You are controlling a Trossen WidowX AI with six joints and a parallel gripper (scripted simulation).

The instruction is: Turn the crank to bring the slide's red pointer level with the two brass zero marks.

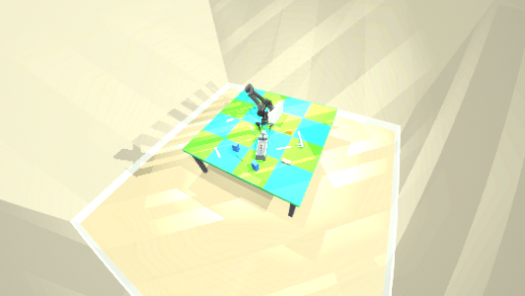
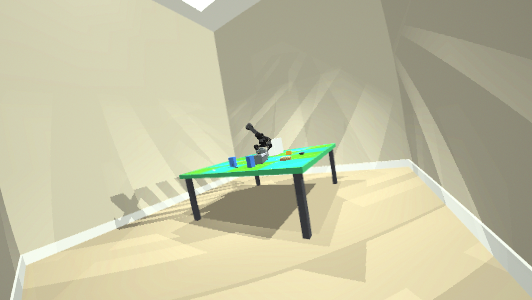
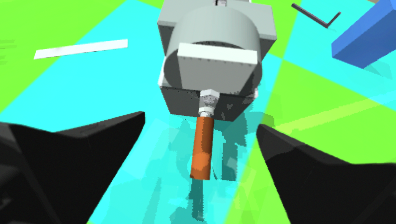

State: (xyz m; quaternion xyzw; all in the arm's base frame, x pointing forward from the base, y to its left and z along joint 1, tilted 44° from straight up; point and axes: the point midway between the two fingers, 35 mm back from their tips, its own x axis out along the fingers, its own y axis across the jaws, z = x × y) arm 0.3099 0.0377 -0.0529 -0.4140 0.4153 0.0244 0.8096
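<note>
The crank handle is 1 cm behind my gripper tip, 1 cm to the right of it and 1 cm below it. The rest, counted from my gripper tip: red pointer 19 cm ahead, 7 cm to the left, 1 cm above; orange piece 17 cm behind, 20 cm to the left, 5 cm below; black L-shaped key 34 cm ahead, 11 cm to the right, 6 cm below.
</note>
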